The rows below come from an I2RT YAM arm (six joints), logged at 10 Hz.
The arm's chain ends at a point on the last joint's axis. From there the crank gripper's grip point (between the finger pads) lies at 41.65 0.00 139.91 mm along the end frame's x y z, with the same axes.
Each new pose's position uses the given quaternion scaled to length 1; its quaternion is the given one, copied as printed.
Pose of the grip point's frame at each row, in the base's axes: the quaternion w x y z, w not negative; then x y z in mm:
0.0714 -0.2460 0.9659 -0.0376 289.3 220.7 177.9
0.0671 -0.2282 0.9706 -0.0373 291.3 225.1 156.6
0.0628 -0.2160 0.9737 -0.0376 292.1 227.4 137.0
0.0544 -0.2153 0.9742 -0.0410 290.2 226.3 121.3
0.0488 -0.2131 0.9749 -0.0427 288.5 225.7 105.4
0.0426 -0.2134 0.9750 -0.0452 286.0 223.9 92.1
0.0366 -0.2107 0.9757 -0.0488 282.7 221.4 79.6
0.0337 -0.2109 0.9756 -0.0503 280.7 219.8 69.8
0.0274 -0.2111 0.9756 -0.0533 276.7 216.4 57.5
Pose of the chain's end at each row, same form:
0.0714 -0.2460 0.9659 -0.0376 303.6 246.0 321.0
0.0671 -0.2282 0.9706 -0.0373 307.6 249.6 299.6
0.0628 -0.2160 0.9737 -0.0376 310.2 251.6 279.8
0.0544 -0.2153 0.9742 -0.0410 310.4 251.9 263.6
0.0488 -0.2131 0.9749 -0.0427 310.3 251.9 247.3
0.0426 -0.2134 0.9750 -0.0452 309.4 251.2 233.6
0.0366 -0.2107 0.9757 -0.0488 307.7 249.8 220.6
0.0337 -0.2109 0.9756 -0.0503 306.4 248.8 210.5
0.0274 -0.2111 0.9756 -0.0533 303.9 246.6 197.7

